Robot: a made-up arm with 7 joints.
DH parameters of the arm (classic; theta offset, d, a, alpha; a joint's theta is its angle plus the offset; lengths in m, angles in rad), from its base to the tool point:
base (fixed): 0 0.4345 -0.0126 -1.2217
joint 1: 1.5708 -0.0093 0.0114 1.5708
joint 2: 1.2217 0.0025 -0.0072 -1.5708
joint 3: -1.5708 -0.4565 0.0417 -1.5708
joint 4: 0 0.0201 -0.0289 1.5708
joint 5: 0 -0.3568 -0.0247 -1.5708
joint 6: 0 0.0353 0.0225 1.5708
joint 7: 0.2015 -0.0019 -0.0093 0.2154
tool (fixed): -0.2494 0.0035 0 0
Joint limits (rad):
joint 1: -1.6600..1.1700
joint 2: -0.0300..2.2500
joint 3: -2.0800..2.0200
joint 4: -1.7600..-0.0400
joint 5: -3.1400..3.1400
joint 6: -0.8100..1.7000
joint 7: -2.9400..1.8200
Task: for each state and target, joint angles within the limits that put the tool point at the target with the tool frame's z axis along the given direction. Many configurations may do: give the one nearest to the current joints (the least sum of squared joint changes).
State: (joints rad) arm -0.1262 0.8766 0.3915 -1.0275 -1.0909 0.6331 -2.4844
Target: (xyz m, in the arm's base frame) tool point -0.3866 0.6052 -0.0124 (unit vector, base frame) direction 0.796 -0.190 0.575
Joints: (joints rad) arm 0.5664 0.6922 1.0864 -0.3503 -0.4278 0.9671 -2.6476
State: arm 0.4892 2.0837 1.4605 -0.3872 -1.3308 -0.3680 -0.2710
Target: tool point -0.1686 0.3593 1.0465 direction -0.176 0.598 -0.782
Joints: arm -0.0364 2.2315 1.8706 -0.9128 -1.0447 -0.7515 -0.3419
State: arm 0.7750 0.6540 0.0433 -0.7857 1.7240 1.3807 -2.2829
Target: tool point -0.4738 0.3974 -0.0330 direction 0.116 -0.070 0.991
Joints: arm 1.1639 0.5638 0.1793 -1.1594 1.3065 0.7504 -2.0407
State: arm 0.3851 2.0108 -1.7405 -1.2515 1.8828 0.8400 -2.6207
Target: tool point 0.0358 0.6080 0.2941 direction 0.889 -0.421 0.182
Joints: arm 0.8687 2.2383 -0.9024 -1.7600 1.1754 1.1029 -2.9400
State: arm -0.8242 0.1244 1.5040 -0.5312 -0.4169 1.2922 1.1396
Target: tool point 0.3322 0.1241 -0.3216 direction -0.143 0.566 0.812
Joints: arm -0.5000 0.0303 1.6691 -0.3572 -0.2054 0.7840 1.2080
